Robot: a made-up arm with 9 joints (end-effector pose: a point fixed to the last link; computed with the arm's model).
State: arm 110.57 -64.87 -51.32 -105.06 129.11 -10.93 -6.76 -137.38 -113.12
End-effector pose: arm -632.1 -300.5 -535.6 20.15 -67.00 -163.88
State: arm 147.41 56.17 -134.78 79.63 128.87 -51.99 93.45 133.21 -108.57
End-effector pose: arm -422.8 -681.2 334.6 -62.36 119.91 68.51
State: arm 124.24 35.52 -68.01 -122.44 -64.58 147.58 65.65 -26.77 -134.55
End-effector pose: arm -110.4 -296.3 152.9 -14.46 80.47 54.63
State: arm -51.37 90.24 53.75 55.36 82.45 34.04 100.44 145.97 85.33
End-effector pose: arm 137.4 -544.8 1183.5 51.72 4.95 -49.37
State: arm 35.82 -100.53 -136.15 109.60 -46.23 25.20 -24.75 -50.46 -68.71
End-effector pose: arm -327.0 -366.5 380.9 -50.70 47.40 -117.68
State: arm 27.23 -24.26 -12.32 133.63 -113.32 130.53 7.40 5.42 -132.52
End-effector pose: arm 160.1 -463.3 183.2 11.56 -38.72 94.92
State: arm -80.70 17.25 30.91 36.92 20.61 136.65 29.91 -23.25 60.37
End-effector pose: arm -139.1 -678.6 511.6 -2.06 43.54 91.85
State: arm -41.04 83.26 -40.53 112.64 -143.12 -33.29 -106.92 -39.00 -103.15
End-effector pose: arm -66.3 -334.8 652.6 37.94 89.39 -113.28
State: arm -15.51 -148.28 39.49 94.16 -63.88 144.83 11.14 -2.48 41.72
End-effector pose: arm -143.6 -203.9 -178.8 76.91 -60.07 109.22
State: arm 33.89 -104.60 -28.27 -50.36 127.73 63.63 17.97 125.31 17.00
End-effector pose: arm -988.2 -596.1 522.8 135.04 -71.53 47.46
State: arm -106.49 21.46 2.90 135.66 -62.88 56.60 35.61 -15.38 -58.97
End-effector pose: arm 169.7 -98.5 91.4 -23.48 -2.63 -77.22
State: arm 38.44 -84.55 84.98 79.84 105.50 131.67 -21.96 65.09 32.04
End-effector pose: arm 811.4 -371.3 588.7 -75.92 -60.26 -123.54
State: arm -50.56 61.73 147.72 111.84 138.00 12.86 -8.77 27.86 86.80
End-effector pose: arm -397.1 -244.2 172.8 8.95 18.91 67.04
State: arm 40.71 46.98 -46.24 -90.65 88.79 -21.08 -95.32 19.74 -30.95
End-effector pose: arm 220.6 -110.3 519.0 -83.23 -50.61 130.77
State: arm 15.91 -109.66 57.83 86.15 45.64 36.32 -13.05 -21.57 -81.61
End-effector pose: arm 314.3 -41.5 427.9 34.47 56.55 18.78
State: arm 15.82 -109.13 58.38 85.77 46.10 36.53 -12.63 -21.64 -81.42
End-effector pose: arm 316.4 -43.0 424.5 33.99 57.38 18.46
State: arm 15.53 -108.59 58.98 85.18 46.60 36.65 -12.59 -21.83 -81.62
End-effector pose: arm 321.4 -44.2 419.1 34.25 58.30 18.22
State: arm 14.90 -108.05 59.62 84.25 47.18 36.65 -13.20 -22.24 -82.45
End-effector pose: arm 331.2 -44.6 410.6 35.72 59.36 18.12
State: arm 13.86 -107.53 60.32 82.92 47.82 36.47 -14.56 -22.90 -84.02
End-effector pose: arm 346.5 -44.0 397.9 38.65 60.58 18.13
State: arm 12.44 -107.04 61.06 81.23 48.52 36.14 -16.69 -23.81 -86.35
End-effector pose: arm 366.6 -42.5 381.1 43.12 61.96 18.16
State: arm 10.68 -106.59 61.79 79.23 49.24 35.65 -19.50 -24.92 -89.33
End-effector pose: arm 390.1 -40.2 360.1 49.03 63.46 18.13
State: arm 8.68 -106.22 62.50 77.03 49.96 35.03 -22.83 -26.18 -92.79
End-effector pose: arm 415.2 -37.3 335.4 56.09 65.04 17.93
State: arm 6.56 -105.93 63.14 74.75 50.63 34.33 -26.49 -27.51 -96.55
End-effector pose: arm 440.0 -34.1 308.1 63.97 66.64 17.48
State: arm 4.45 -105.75 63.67 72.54 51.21 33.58 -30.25 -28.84 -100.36
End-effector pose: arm 462.9 -30.8 279.7 72.15 68.12 16.79
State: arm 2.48 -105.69 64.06 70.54 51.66 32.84 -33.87 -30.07 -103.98
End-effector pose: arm 482.4 -27.6 252.1 80.08 69.41 15.92
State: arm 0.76 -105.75 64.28 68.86 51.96 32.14 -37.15 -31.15 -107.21
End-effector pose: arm 498.0 -24.3 227.2 87.28 70.39 15.00
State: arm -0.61 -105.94 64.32 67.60 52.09 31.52 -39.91 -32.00 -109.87
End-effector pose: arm 509.6 -21.2 207.1 93.26 71.04 14.23
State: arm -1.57 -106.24 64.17 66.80 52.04 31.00 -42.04 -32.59 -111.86
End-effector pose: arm 517.5 -18.5 193.5 97.75 71.31 13.75
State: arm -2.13 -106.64 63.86 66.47 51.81 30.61 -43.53 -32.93 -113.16
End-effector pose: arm 522.2 -16.2 186.5 100.69 71.26 13.62
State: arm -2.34 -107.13 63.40 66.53 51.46 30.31 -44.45 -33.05 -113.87
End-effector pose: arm 524.6 -14.3 185.7 102.24 70.93 13.88
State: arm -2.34 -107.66 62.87 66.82 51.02 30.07 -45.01 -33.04 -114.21
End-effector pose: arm 525.6 -12.7 188.6 102.95 70.43 14.36
